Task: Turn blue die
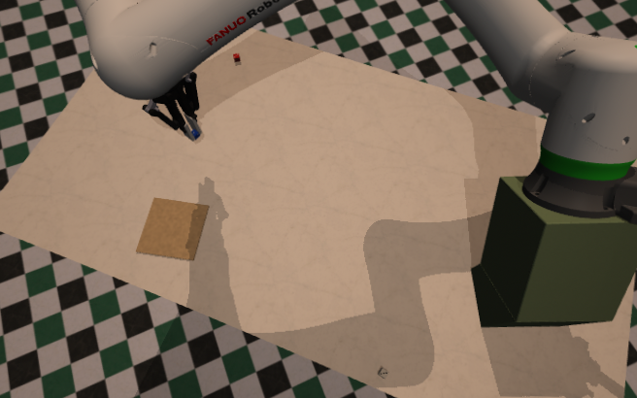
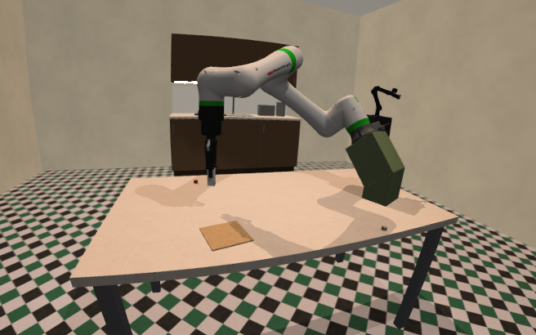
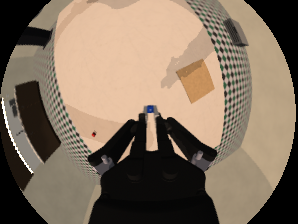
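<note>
My gripper is now 40 mm past the brown mat, 210 mm to the right of it and 130 mm above it. Also, from my hand: red die 80 mm ahead, 300 mm to the right, 130 mm below; then white die 620 mm behind, 280 mm to the left, 130 mm below; then blue die 10 mm behind, 30 mm below.
</note>
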